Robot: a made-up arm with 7 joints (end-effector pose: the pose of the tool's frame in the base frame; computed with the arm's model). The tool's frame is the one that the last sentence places. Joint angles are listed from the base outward.
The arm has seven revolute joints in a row. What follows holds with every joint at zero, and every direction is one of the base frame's.
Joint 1 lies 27.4 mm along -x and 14.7 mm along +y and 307.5 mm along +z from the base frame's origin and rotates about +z.
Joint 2 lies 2 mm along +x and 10.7 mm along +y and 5.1 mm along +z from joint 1 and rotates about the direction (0, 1, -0.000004).
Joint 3 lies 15 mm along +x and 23.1 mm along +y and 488.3 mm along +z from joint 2 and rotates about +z.
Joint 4 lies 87.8 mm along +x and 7.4 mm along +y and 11.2 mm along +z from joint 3 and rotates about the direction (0, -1, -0.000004).
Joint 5 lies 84.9 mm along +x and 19.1 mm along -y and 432.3 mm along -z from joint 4 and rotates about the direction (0, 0.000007, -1).
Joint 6 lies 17.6 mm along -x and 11.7 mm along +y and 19 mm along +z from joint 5 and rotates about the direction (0, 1, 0.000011).
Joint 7 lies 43.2 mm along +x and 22.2 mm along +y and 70.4 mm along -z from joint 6 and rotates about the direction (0, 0.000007, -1).
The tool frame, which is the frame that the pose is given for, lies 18.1 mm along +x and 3.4 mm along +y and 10.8 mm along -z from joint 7; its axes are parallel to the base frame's.
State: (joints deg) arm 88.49 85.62 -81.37 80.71 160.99 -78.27 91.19
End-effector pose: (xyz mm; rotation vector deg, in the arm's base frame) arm 424.0 466.1 311.4 -76.32 86.42 72.38
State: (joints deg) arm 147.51 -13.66 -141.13 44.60 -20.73 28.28 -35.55
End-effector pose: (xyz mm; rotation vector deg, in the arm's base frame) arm 451.9 62.3 404.1 -4.11 -6.27 58.35
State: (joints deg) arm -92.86 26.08 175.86 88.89 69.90 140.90 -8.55
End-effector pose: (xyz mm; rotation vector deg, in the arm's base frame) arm -61.2 183.8 1035.1 39.69 64.70 124.39
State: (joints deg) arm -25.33 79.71 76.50 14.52 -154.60 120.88 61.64
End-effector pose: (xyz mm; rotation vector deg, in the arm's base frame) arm 286.7 278.6 162.8 -31.37 -64.83 60.20
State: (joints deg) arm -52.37 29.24 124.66 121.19 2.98 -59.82 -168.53
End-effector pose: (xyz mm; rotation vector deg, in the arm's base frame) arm 378.4 37.2 1162.9 -108.81 -100.51 -2.84
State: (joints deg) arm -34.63 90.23 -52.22 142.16 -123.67 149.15 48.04
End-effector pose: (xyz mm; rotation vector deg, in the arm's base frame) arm 573.1 -652.9 252.0 144.64 -21.08 24.45
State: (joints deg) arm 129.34 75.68 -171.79 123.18 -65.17 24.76 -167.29
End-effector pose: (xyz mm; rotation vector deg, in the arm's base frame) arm -442.0 538.9 962.5 -109.62 123.59 -10.59
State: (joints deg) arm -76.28 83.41 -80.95 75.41 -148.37 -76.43 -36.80
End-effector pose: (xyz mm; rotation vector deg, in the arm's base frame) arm -334.2 -481.0 285.8 52.64 -14.30 45.33
